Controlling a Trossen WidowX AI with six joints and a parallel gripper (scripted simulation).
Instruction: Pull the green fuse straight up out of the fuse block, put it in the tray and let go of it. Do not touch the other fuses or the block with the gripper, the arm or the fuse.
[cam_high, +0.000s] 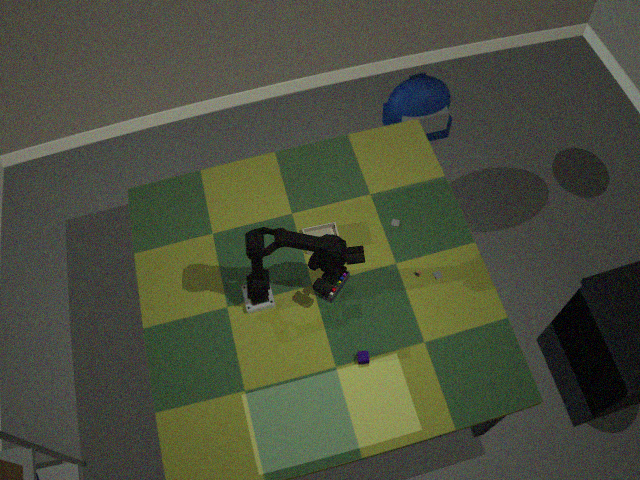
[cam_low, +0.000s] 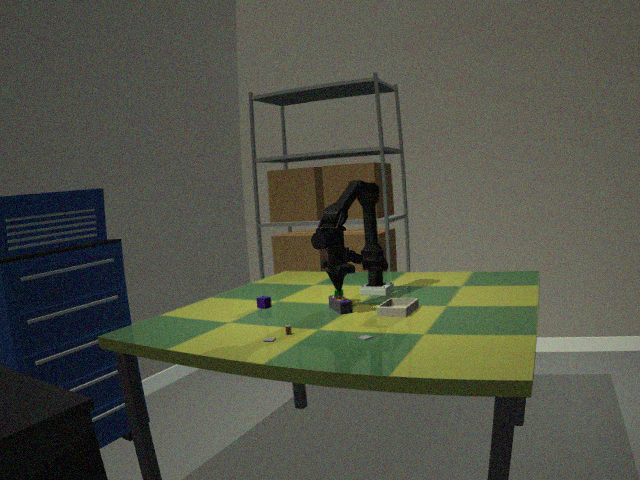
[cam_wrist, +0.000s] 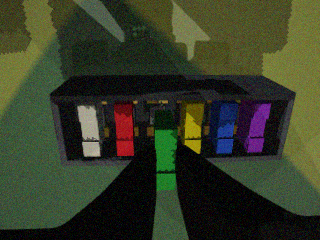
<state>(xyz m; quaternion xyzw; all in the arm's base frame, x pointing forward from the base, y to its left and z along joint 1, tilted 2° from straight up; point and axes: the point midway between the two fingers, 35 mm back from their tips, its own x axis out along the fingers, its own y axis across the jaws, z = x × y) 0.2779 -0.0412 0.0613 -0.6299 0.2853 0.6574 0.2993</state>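
The yellow fuse is 40 mm below my gripper tip, 10 mm to the left of it and 10 mm ahead of it. From my gripper tip the other things lie so: blue fuse 40 mm below, 30 mm ahead, 20 mm to the left; then green fuse 10 mm below; then red fuse 40 mm below, 10 mm to the right, 10 mm behind.
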